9 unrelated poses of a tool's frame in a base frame.
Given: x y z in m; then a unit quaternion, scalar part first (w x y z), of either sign.
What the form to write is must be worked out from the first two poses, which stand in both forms.
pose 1, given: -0.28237 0.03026 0.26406 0.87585 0.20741 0.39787 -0.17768
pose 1, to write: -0.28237 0.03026 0.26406 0.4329 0.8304 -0.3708
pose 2, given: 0.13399 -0.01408 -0.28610 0.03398 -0.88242 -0.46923 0.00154
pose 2, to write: 0.13399 -0.01408 -0.28610 -2.7138 -1.4431 0.0047
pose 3, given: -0.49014 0.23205 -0.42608 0.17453 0.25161 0.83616 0.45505
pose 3, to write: -0.49014 0.23205 -0.42608 0.7131 2.3699 1.2897
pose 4, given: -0.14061 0.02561 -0.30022 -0.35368 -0.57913 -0.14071 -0.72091
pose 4, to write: -0.14061 0.02561 -0.30022 1.4975 0.3638 1.8641
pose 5, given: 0.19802 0.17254 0.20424 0.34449 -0.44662 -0.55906 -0.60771
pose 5, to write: 0.19802 0.17254 0.20424 -1.1599 -1.4520 -1.5783
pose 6, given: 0.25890 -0.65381 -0.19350 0.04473 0.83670 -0.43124 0.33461
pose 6, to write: 0.25890 -0.65381 -0.19350 2.5563 -1.3175 1.0223
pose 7, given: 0.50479 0.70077 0.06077 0.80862 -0.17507 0.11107 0.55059
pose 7, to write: 0.50479 0.70077 0.06077 -0.3743 0.2375 1.1773
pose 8, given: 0.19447 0.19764 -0.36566 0.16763 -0.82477 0.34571 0.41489
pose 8, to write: 0.19447 0.19764 -0.36566 -2.3465 0.9835 1.1804
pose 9, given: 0.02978 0.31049 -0.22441 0.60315 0.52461 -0.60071 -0.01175
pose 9, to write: 0.02978 0.31049 -0.22441 1.2146 -1.3908 -0.0272
